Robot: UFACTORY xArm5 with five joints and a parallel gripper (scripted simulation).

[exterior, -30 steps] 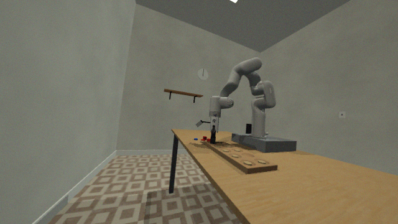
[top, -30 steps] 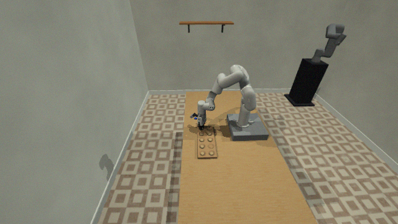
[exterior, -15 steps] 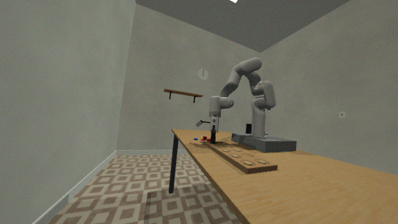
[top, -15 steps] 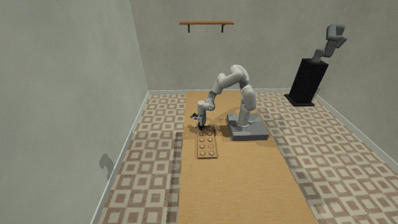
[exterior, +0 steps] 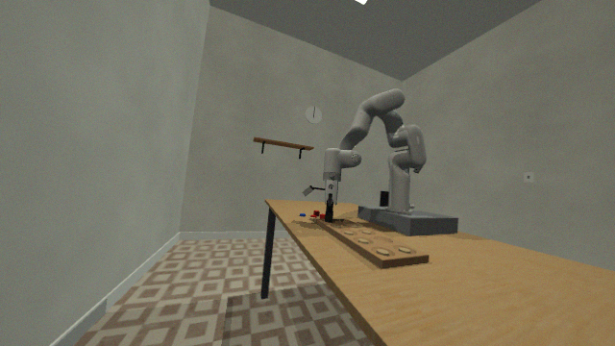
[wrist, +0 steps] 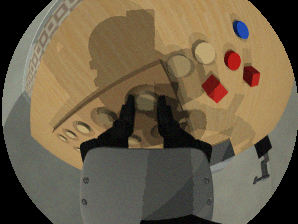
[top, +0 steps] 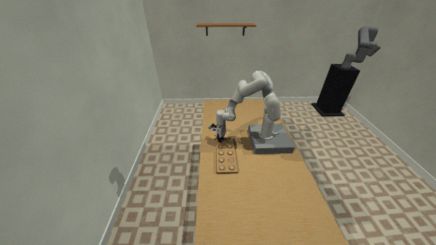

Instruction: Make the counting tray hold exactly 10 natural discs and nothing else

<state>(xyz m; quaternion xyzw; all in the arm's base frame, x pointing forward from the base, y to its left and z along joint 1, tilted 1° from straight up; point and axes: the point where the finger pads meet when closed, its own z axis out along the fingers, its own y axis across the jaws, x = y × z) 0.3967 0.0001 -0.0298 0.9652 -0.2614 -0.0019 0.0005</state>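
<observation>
The red disc lies 1 cm ahead of my hand, 14 cm to the right of it and 3 cm below it. Round my hand: wooden counting tray: 3 cm behind, 15 cm to the left, 3 cm below; then blue disc: 5 cm ahead, 18 cm to the right, 3 cm below.
</observation>
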